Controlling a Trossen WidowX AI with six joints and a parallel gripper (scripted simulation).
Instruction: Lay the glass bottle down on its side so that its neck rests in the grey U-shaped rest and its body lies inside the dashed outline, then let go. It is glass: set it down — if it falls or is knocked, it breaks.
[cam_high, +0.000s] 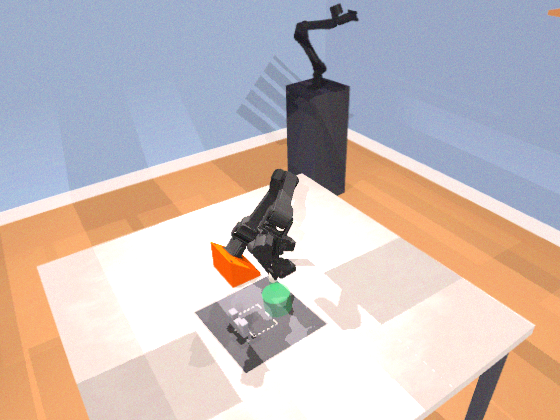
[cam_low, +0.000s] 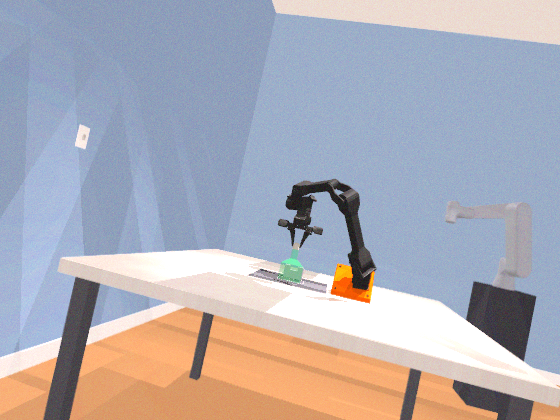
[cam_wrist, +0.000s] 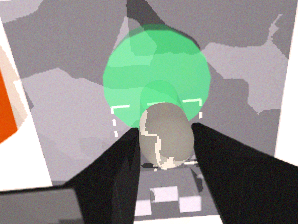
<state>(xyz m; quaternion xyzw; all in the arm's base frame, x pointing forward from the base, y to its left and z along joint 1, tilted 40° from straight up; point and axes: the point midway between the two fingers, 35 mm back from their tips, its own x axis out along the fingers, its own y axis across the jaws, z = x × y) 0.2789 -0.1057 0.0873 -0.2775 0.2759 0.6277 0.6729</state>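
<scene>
The green glass bottle lies 5 cm below my gripper tip. Also, from my gripper tip: dark grey mat 15 cm below, 6 cm to the right.
</scene>
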